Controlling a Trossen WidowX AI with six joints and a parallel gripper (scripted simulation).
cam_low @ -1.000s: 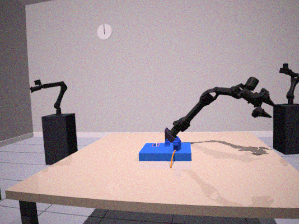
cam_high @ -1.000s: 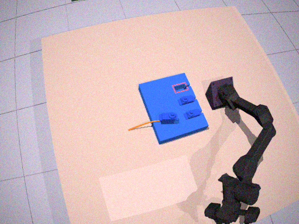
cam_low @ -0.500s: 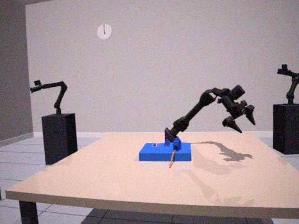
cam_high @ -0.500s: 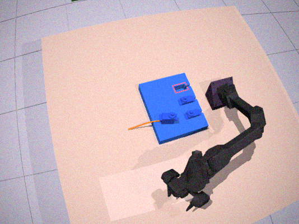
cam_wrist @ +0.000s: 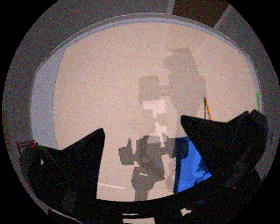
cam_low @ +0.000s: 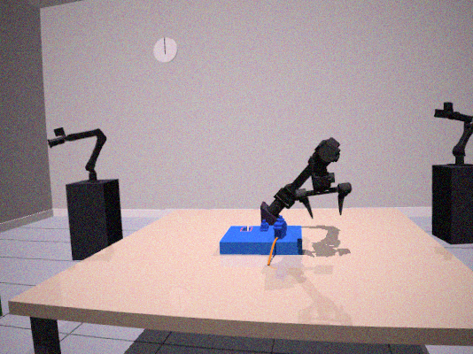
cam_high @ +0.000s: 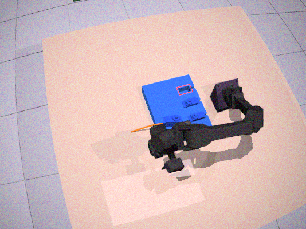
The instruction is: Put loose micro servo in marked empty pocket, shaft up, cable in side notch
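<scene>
My gripper tip is now 170 mm past the blue deck, 210 mm to the left of it and 130 mm above it.
</scene>
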